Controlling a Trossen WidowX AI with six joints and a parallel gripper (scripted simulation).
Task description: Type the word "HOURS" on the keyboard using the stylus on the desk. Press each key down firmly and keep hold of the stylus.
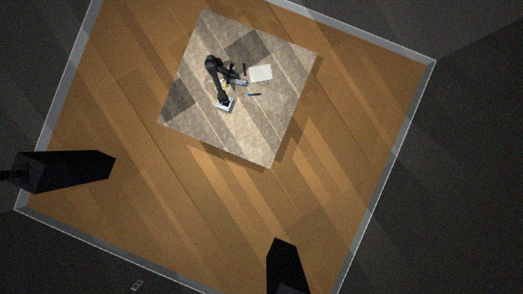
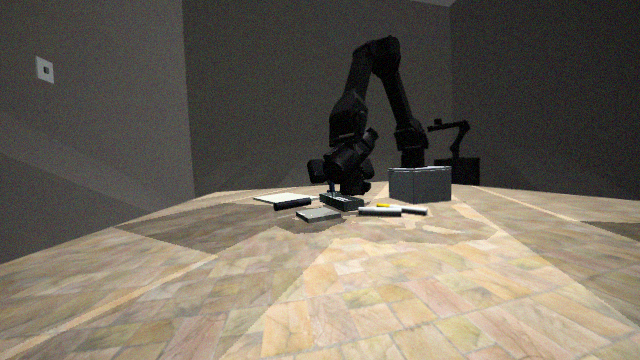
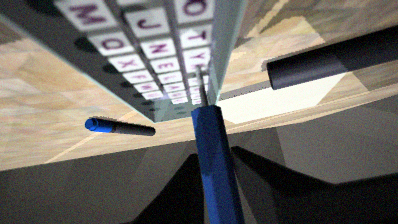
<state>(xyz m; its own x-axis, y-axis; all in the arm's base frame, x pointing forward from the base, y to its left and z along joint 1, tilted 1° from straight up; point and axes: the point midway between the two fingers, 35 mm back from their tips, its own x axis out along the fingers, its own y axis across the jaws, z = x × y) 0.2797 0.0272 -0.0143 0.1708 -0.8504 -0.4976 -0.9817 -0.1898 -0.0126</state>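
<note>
The flat pad lies 70 mm ahead of my gripper tip, 120 mm to the left of it and 60 mm below it. From my gripper tip the other things lie so: blue stylus: 10 mm below; then yellow-capped white marker: 130 mm behind, 150 mm to the left, 60 mm below; then dark cylinder: 120 mm ahead, 60 mm below.
</note>
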